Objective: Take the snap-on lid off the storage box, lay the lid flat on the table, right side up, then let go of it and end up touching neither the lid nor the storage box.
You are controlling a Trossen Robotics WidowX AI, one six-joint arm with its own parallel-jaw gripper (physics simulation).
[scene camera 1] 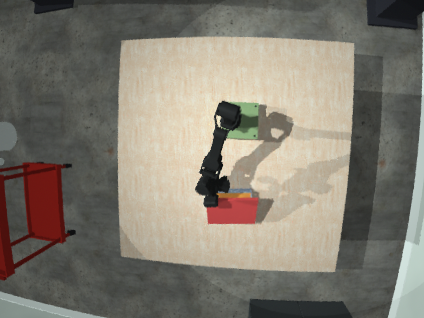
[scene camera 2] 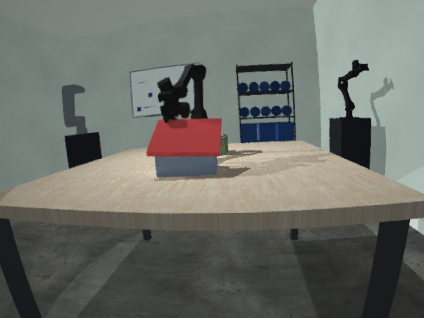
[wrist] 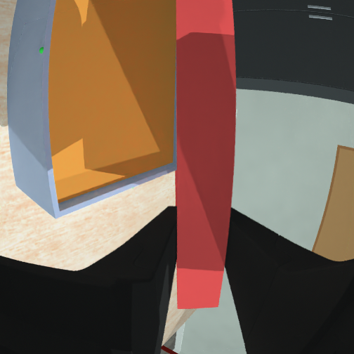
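The red lid [scene camera 1: 232, 212] [scene camera 2: 186, 138] [wrist: 205, 115] is tilted steeply over the storage box. Its edge on the arm's side is raised, and its edge toward scene camera 2 is low, near the box rim. The blue-grey storage box [scene camera 2: 187, 166] [wrist: 29, 110] stands upright on the table, its orange inside partly uncovered in the wrist view. My gripper [scene camera 1: 211, 202] [scene camera 2: 167, 119] [wrist: 198, 215] is shut on the lid near one corner of the raised edge, one finger on each side. Whether the low edge touches the box is hidden.
A green plate [scene camera 1: 250, 132] with dark dots near its corners lies at the arm's base. The arm reaches from there across the wooden table [scene camera 1: 165, 100] [scene camera 2: 280, 190]. The table's edge toward scene camera 2 lies beyond the box.
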